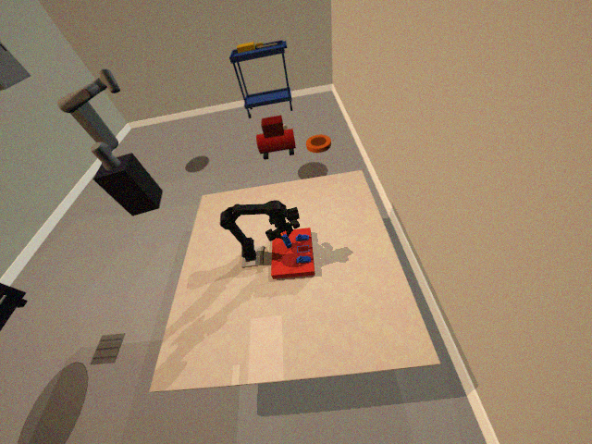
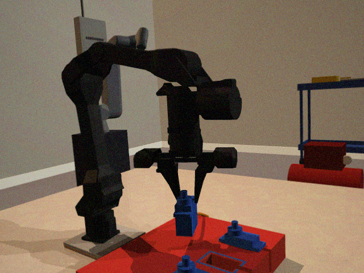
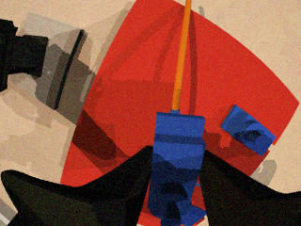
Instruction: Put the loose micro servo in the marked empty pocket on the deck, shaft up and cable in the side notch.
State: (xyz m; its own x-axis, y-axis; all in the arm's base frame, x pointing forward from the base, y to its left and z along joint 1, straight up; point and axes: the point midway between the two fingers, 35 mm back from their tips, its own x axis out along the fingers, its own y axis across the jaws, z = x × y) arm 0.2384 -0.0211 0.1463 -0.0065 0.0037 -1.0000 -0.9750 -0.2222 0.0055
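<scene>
The red deck lies 20 mm behind my gripper tip, 40 mm to the right of it and 100 mm below it.
</scene>
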